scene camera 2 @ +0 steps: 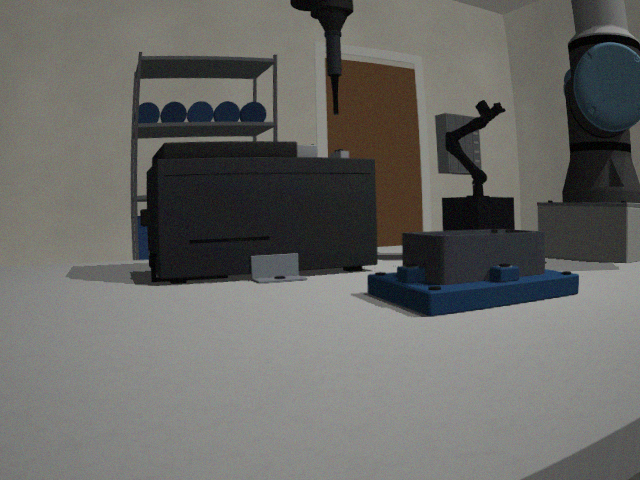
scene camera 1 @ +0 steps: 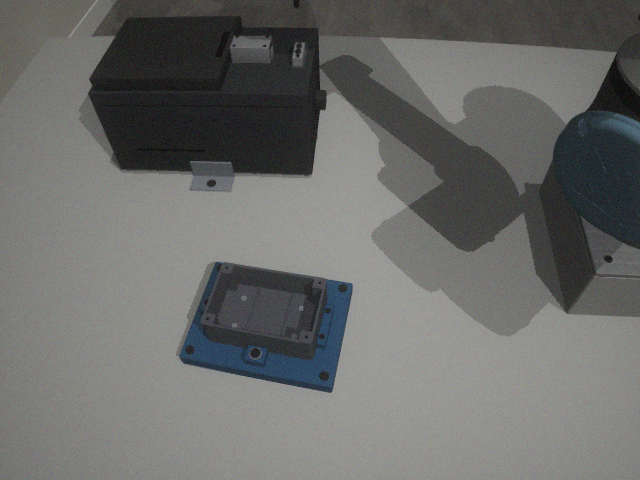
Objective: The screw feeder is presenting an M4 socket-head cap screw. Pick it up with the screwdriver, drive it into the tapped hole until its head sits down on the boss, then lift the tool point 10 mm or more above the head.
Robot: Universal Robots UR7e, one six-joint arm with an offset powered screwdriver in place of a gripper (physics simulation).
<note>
In view: a blue fixture plate (scene camera 1: 283, 369) and a dark cover (scene camera 1: 155, 53).
The blue fixture plate shows as well in scene camera 2 (scene camera 2: 455, 298). The dark cover is seen too in scene camera 2 (scene camera 2: 176, 150).
</note>
